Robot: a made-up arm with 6 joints.
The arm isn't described. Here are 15 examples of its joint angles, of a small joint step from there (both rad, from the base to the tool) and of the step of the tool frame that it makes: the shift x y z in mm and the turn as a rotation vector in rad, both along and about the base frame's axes.
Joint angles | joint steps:
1: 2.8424 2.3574 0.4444 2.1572 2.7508 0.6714 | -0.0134 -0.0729 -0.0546 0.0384 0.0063 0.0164
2: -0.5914 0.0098 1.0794 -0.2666 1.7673 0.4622 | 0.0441 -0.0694 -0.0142 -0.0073 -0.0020 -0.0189
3: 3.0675 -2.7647 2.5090 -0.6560 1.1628 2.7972 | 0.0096 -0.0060 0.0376 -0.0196 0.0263 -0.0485
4: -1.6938 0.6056 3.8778 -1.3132 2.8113 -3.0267 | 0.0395 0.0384 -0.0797 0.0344 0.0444 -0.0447
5: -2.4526 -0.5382 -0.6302 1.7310 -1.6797 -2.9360 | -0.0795 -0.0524 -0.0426 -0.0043 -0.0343 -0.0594
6: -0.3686 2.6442 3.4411 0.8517 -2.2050 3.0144 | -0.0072 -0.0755 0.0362 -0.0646 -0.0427 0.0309
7: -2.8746 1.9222 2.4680 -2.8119 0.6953 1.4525 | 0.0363 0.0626 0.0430 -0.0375 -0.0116 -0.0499
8: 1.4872 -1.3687 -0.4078 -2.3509 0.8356 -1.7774 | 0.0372 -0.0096 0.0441 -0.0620 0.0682 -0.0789
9: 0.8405 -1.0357 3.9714 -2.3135 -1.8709 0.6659 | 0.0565 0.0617 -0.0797 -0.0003 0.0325 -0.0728
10: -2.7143 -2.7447 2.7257 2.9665 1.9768 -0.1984 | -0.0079 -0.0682 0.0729 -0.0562 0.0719 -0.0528
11: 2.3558 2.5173 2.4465 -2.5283 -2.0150 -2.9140 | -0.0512 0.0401 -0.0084 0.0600 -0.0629 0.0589
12: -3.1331 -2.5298 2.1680 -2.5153 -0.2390 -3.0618 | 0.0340 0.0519 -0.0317 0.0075 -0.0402 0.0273
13: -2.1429 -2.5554 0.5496 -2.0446 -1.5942 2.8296 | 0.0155 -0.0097 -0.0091 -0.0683 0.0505 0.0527
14: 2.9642 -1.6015 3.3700 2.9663 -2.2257 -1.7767 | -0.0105 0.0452 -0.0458 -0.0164 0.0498 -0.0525
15: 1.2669 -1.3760 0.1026 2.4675 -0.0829 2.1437 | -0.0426 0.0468 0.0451 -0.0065 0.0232 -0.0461
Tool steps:
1: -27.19 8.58 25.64 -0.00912 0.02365 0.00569
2: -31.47 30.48 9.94 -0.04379 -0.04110 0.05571
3: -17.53 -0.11 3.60 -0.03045 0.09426 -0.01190
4: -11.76 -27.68 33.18 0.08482 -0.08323 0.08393
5: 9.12 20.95 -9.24 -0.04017 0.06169 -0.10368
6: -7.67 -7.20 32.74 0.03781 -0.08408 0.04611
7: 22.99 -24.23 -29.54 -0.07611 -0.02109 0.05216
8: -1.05 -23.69 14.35 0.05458 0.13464 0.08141
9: -10.92 -48.83 26.76 -0.15223 0.15277 0.08110
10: -63.57 -25.82 35.69 -0.02776 0.05444 -0.05436
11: 38.01 13.91 -34.88 0.04699 -0.00122 -0.05222
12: 54.44 14.95 23.07 -0.01871 -0.04749 0.06681
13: -2.49 -1.37 -7.33 0.01642 0.06725 0.08768
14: 28.05 -8.63 12.14 -0.06982 -0.12153 0.01451
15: -17.00 15.54 21.49 -0.02067 -0.00585 0.01125
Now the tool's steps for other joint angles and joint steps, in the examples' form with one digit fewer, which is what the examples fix.
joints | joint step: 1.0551 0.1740 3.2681 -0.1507 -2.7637 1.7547 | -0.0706 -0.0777 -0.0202 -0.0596 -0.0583 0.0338
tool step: -44.6 -28.1 -8.3 -0.0462 -0.0793 -0.0907
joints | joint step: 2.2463 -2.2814 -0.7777 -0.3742 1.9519 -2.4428 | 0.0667 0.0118 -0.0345 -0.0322 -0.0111 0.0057
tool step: -4.6 30.4 -0.2 -0.0469 -0.0353 0.1008
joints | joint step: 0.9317 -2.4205 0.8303 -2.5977 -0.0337 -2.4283 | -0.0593 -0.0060 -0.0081 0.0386 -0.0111 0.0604
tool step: -24.3 30.2 3.5 0.0680 0.0722 -0.0525
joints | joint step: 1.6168 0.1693 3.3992 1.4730 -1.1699 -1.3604 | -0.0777 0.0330 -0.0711 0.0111 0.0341 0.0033
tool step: -23.3 -1.8 35.2 -0.1041 0.0129 -0.1114
